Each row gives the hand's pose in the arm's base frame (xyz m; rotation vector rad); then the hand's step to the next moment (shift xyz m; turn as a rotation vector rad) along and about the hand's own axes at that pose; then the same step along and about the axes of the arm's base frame.
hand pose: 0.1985 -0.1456 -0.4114 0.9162 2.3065 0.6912
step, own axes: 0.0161 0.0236 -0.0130 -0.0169 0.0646 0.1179
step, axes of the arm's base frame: -0.0079 0.0234 0.0193 0.1163 0.0584 -0.0378
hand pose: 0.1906 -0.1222 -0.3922 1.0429 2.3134 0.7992
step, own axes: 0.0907 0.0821 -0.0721 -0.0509 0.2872 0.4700
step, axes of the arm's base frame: -0.0578 0.0928 0.0906 0.4686 0.2616 -0.1338
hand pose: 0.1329 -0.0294 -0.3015 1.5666 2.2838 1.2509
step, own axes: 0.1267 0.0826 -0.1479 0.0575 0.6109 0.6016
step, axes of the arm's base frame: -0.0725 0.0307 0.1963 0.7206 0.4669 0.0341
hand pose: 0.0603 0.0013 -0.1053 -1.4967 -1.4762 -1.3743
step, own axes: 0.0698 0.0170 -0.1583 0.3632 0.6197 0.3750
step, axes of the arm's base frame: -0.0338 -0.1290 0.1115 0.6232 0.3490 0.3827
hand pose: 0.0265 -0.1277 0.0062 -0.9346 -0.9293 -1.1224
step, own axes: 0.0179 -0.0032 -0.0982 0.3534 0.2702 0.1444
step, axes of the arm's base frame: 0.0122 -0.0980 -0.0150 0.3089 0.0750 0.3431
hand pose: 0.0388 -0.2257 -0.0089 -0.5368 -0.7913 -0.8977
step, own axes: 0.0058 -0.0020 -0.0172 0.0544 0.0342 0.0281
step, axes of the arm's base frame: 0.0070 -0.0159 -0.0056 0.0391 0.0118 0.0570
